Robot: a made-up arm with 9 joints. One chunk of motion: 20 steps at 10 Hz.
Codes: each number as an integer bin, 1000 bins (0 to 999) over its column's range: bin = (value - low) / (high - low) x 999, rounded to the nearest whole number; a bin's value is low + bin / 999 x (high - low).
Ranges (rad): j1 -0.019..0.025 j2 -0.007..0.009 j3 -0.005..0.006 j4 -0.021..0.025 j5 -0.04..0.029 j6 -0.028..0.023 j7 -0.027..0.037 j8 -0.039..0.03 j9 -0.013..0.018
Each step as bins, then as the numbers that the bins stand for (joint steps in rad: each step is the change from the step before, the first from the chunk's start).
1 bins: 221 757 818 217 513 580 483 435 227
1 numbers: -0.00927 0.00512 0.00401 -0.01101 -0.00457 0.00161 0.00394 -0.00895 -0.00596
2 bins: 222 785 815 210 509 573 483 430 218
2 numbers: -0.00922 0.00557 0.00397 -0.01133 -0.00484 0.00125 0.00394 -0.00930 -0.00624
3 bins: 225 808 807 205 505 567 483 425 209
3 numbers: -0.00909 0.00594 0.00389 -0.01156 -0.00512 0.00095 0.00394 -0.00965 -0.00651
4 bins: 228 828 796 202 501 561 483 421 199
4 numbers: -0.00896 0.00626 0.00376 -0.01170 -0.00540 0.00064 0.00394 -0.00992 -0.00682
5 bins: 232 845 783 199 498 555 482 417 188
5 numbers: -0.00878 0.00653 0.00362 -0.01184 -0.00560 0.00033 0.00388 -0.01020 -0.00717
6 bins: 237 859 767 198 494 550 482 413 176
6 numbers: -0.00856 0.00676 0.00345 -0.01188 -0.00588 0.00008 0.00388 -0.01047 -0.00754
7 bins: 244 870 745 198 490 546 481 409 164
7 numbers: -0.00825 0.00693 0.00320 -0.01188 -0.00616 -0.00013 0.00381 -0.01075 -0.00791
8 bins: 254 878 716 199 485 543 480 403 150
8 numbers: -0.00781 0.00706 0.00288 -0.01184 -0.00650 -0.00028 0.00375 -0.01117 -0.00835
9 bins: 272 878 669 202 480 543 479 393 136
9 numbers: -0.00702 0.00706 0.00237 -0.01170 -0.00685 -0.00028 0.00369 -0.01186 -0.00878
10 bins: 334 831 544 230 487 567 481 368 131
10 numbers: -0.00429 0.00631 0.00099 -0.01041 -0.00636 0.00095 0.00381 -0.01358 -0.00893
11 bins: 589 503 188 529 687 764 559 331 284
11 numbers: 0.00694 0.00106 -0.00293 0.00336 0.00745 0.01100 0.00881 -0.01614 -0.00419
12 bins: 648 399 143 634 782 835 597 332 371
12 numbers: 0.00954 -0.00061 -0.00343 0.00819 0.01401 0.01463 0.01125 -0.01607 -0.00149
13 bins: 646 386 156 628 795 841 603 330 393
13 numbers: 0.00945 -0.00082 -0.00328 0.00792 0.01491 0.01493 0.01163 -0.01621 -0.00080
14 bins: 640 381 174 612 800 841 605 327 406
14 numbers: 0.00919 -0.00090 -0.00308 0.00718 0.01526 0.01493 0.01176 -0.01641 -0.00040
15 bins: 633 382 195 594 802 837 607 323 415
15 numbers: 0.00888 -0.00088 -0.00285 0.00635 0.01539 0.01473 0.01189 -0.01669 -0.00012
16 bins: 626 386 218 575 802 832 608 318 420
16 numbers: 0.00857 -0.00082 -0.00260 0.00548 0.01539 0.01447 0.01195 -0.01704 0.00003
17 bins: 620 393 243 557 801 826 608 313 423
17 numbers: 0.00831 -0.00071 -0.00232 0.00465 0.01532 0.01417 0.01195 -0.01738 0.00013
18 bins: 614 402 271 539 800 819 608 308 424
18 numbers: 0.00804 -0.00056 -0.00202 0.00382 0.01526 0.01381 0.01195 -0.01773 0.00016
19 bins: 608 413 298 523 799 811 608 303 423
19 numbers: 0.00778 -0.00039 -0.00172 0.00308 0.01519 0.01340 0.01195 -0.01807 0.00013
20 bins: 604 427 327 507 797 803 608 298 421
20 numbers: 0.00760 -0.00016 -0.00140 0.00235 0.01505 0.01299 0.01195 -0.01842 0.00006
